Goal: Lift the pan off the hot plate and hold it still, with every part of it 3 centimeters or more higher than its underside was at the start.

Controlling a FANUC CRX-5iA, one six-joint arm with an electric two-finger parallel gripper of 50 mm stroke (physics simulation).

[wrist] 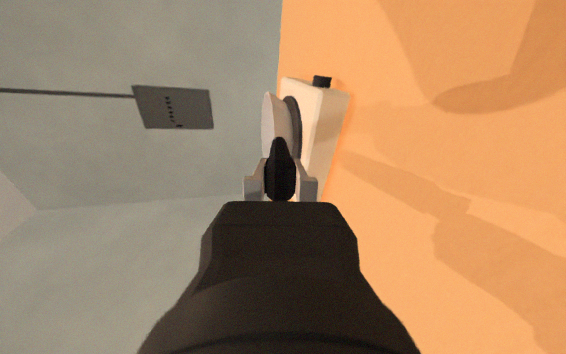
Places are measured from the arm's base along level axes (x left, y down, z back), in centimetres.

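Pixels of known places: gripper, between the fingertips: [280,169].
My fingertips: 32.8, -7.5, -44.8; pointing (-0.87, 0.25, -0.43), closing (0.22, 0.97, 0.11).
Observation:
Behind a point stands the place of what it marks, as x, y, z.
The pan [275,120] {16.6, -4.4, -47.7} shows edge-on near the middle of the wrist view, with a pale grey body and a black handle [280,160] {35.5, -8.6, -41.5} that points down toward the gripper. The hot plate [328,120] {21.2, 3.2, -45.2} is a cream box with a black knob [322,81] {15.9, 3.0, -41.0} and a dark round burner [297,122] {16.5, -0.1, -48.1}. The pan's underside lies right at the burner, and any thin gap between them cannot be made out. My gripper [280,169] {32.8, -7.6, -44.8} is shut on the pan's handle, with one finger on each side of it. The far part of the hot plate is hidden behind the handle and the right finger.
The orange table top [450,145] {35.8, 7.0, -40.2} fills the right side, with shadows across it. A grey wall is on the left. A dark grey panel [192,107] with a row of small black marks, on a thin rod [65,93], stands at the upper left.

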